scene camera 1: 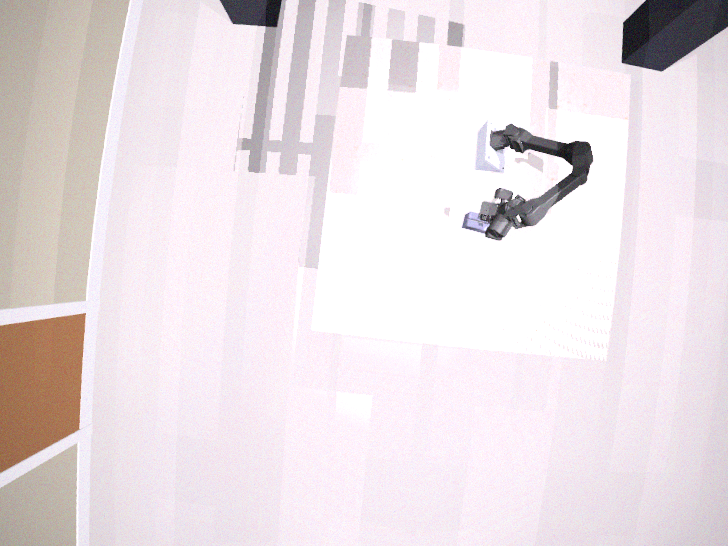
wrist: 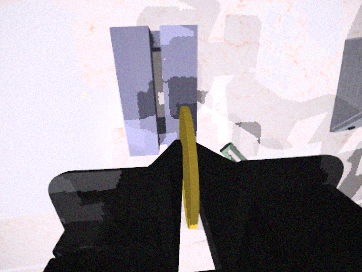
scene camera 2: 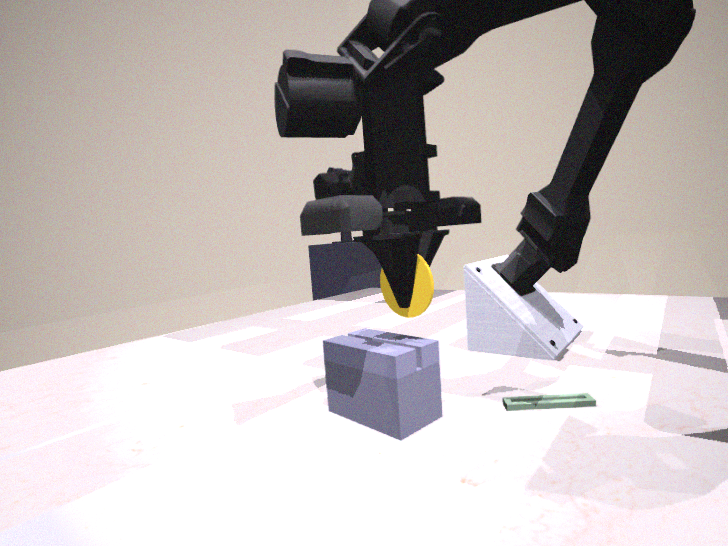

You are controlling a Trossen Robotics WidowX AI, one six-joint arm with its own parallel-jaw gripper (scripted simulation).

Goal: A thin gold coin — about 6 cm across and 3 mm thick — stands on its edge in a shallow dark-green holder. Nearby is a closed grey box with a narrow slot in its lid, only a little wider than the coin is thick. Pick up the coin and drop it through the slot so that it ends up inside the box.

Labels:
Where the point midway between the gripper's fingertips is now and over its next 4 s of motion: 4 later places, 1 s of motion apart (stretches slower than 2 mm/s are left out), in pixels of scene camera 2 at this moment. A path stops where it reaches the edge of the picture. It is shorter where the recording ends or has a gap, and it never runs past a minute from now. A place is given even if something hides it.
The gripper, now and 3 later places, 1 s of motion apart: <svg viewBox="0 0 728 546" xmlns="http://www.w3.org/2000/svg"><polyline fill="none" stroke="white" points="406,307 378,310 376,319 378,297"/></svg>

